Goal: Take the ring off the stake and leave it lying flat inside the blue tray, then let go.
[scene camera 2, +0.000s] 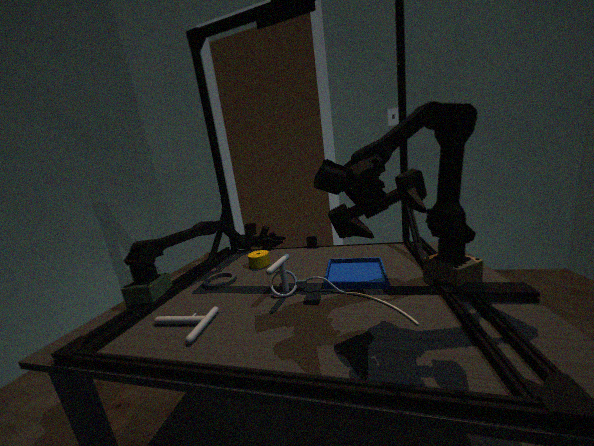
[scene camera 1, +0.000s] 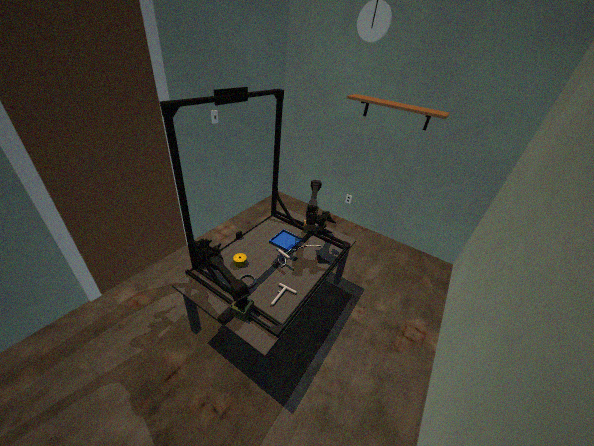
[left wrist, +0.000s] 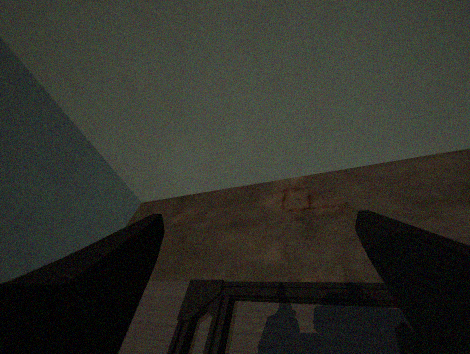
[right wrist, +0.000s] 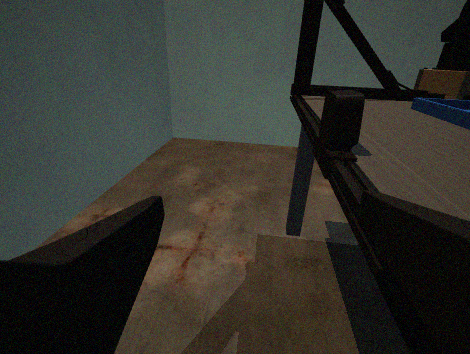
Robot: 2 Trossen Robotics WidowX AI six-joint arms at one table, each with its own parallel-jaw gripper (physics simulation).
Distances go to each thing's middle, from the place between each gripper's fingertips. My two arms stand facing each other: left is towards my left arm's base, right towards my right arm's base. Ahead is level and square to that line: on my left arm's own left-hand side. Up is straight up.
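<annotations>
The blue tray (scene camera 2: 349, 273) has my right hand 32 cm to the right of it and 43 cm short of it, with that hand 1 cm above it.
As for my left gripper, I see it 4 cm to the left of the blue tray and 35 cm past it, and the gripper is 25 cm above the tray.
</annotations>
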